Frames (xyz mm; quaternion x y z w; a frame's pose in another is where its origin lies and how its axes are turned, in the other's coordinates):
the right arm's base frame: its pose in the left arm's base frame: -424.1 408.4 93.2 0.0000 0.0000 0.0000 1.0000
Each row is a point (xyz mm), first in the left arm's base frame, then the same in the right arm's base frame.
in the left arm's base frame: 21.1 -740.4 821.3
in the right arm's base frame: 445.2 -1148.8 728.1
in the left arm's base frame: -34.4 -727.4 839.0
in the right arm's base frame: 389.7 -1135.8 745.8
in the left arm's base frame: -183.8 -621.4 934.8
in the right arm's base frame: 240.3 -1029.8 841.6
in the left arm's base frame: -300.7 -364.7 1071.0
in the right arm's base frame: 123.4 -773.1 977.8
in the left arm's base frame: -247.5 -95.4 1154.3
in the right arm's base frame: 176.6 -503.8 1061.1
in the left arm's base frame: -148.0 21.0 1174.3
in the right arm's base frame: 276.1 -387.4 1081.1
